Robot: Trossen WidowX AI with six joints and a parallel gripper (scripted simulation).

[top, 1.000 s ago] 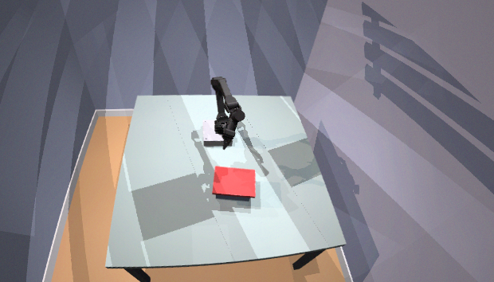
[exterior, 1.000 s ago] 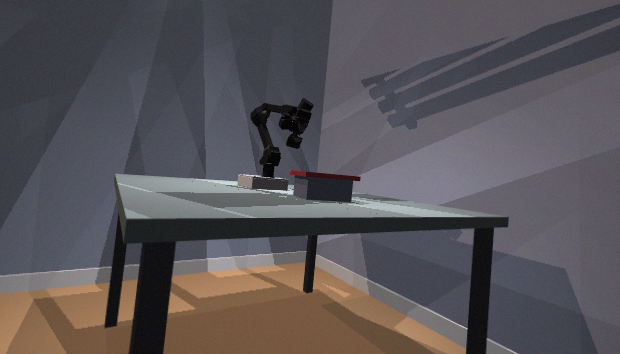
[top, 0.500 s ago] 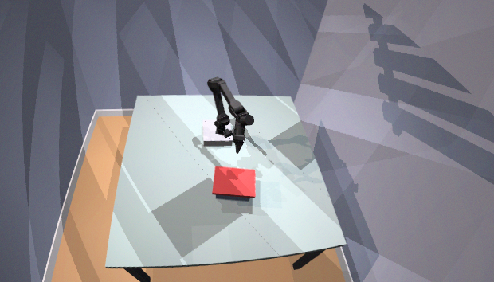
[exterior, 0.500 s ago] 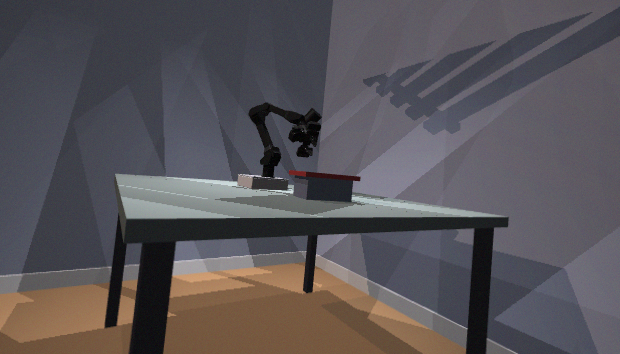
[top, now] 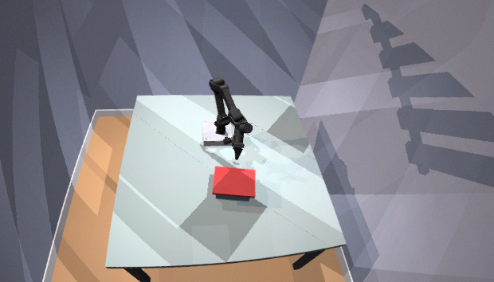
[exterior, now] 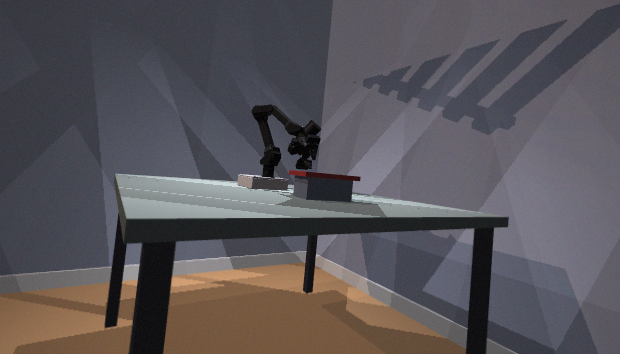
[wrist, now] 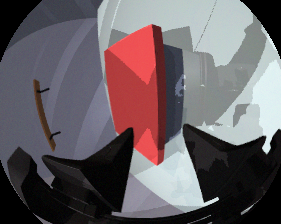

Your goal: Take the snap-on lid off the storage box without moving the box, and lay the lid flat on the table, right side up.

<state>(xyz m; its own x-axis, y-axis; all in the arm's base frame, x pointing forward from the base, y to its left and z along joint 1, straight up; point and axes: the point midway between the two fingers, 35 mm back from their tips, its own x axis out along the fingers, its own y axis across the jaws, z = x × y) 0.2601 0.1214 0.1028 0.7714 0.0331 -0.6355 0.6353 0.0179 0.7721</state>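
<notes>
Now: the red lid 120 mm ahead of my gripper tip and 40 mm below it. Round my gripper tip: grey storage box (120 mm ahead, 90 mm below).
</notes>
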